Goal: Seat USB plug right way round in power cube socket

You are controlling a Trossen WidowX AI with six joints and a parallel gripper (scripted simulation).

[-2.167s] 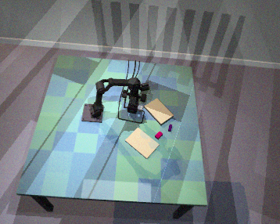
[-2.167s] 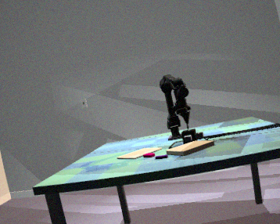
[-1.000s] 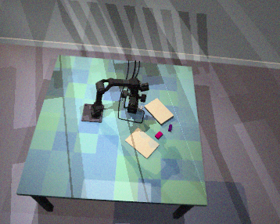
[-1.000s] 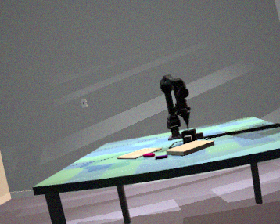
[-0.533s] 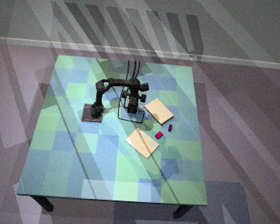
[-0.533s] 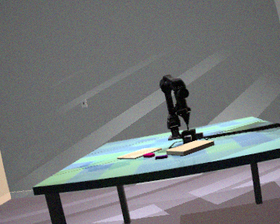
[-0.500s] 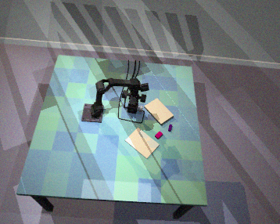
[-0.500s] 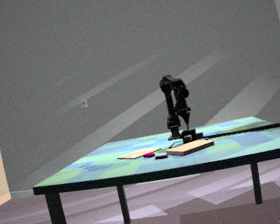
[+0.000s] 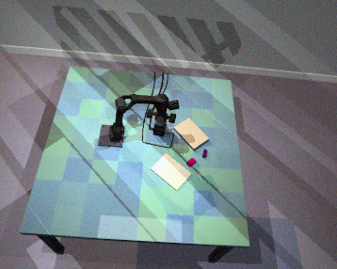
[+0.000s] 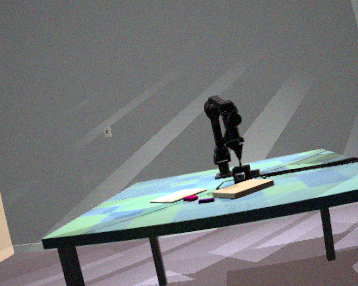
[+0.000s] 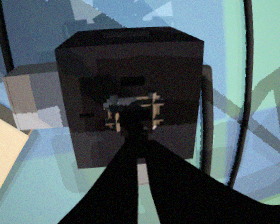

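My gripper tip is 20 mm above the metal USB plug. From my gripper tip the other things lie so: purple block 320 mm ahead, 130 mm to the right, 100 mm below; then magenta block 230 mm ahead, 210 mm to the right, 100 mm below.
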